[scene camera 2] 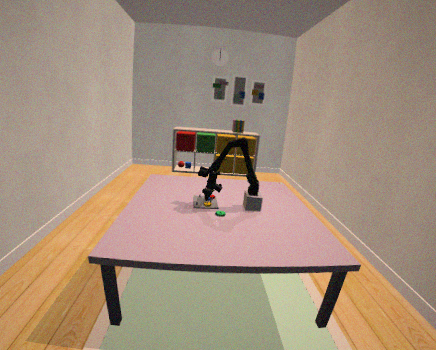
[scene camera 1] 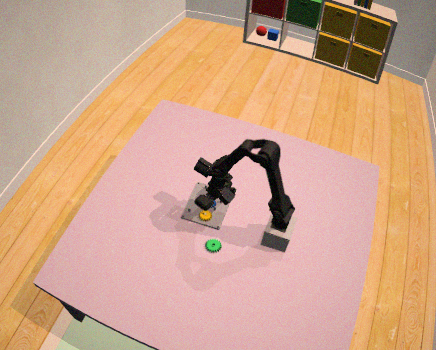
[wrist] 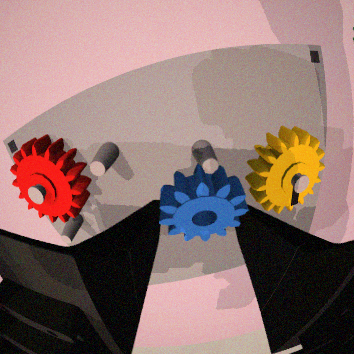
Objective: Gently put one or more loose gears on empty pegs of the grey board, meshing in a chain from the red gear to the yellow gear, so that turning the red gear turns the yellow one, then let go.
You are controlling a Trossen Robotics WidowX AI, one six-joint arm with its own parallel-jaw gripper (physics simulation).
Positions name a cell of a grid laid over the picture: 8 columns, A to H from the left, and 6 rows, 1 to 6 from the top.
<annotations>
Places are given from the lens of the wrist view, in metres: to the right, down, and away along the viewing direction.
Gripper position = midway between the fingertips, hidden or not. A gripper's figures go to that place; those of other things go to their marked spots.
my gripper (wrist: E4): 0.01, 0.02, 0.10
blue gear (wrist: E4): 0.01, 0.01, 0.07
yellow gear (wrist: G3): 0.06, -0.01, 0.08
</annotations>
